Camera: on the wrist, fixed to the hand. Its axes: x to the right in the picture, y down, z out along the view.
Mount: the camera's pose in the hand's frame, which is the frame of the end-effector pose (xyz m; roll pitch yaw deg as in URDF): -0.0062 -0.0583 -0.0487 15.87 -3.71 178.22
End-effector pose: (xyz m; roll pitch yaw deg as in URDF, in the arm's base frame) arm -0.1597 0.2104 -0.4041 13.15 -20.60 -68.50
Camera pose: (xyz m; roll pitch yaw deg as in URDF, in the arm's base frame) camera -0.1965 0.1792 -0.4631 2.37 16.58 110.58
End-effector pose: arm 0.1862 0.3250 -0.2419 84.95 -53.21 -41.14
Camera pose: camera 0.2496 0.3273 -0.2842 -64.70 50.97 144.49
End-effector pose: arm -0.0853 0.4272 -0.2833 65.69 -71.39 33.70
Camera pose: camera -0.0406 0.4815 -0.3125 -43.20 68.09 -139.19
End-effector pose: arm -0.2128 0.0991 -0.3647 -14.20 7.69 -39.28
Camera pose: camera -0.2643 0.0528 -0.3965 30.44 -10.84 138.04
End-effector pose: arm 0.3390 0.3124 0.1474 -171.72 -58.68 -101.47
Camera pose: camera 0.3989 0.3529 0.1715 -170.15 62.58 81.19
